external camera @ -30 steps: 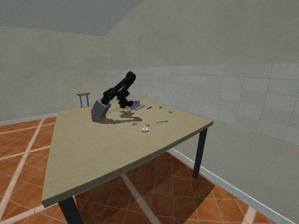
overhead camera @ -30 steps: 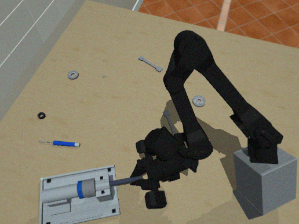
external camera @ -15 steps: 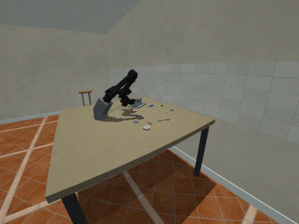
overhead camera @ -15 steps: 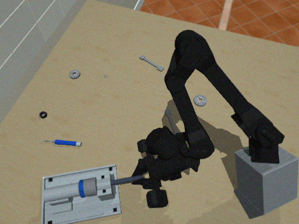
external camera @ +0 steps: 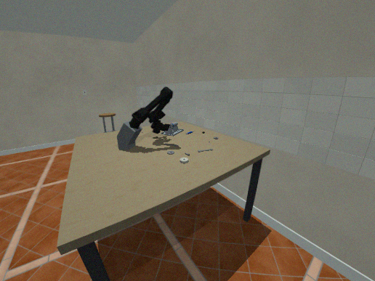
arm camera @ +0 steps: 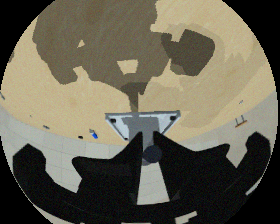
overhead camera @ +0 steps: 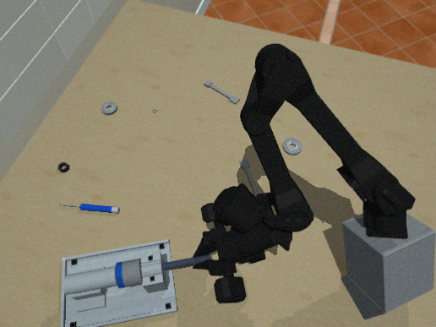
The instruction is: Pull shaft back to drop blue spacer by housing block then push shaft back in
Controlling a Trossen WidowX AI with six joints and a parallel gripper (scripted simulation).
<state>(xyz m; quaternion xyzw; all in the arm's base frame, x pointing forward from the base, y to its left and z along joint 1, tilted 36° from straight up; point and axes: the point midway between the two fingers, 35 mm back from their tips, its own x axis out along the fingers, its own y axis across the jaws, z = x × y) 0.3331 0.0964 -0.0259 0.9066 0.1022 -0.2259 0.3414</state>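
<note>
My gripper is now 7 cm short of the dark shaft and 3 cm to the right of it. From my hand the other things lie so: grey spacer (13 cm ahead, 5 cm to the left); then blue spacer (15 cm ahead, 6 cm to the left).
</note>
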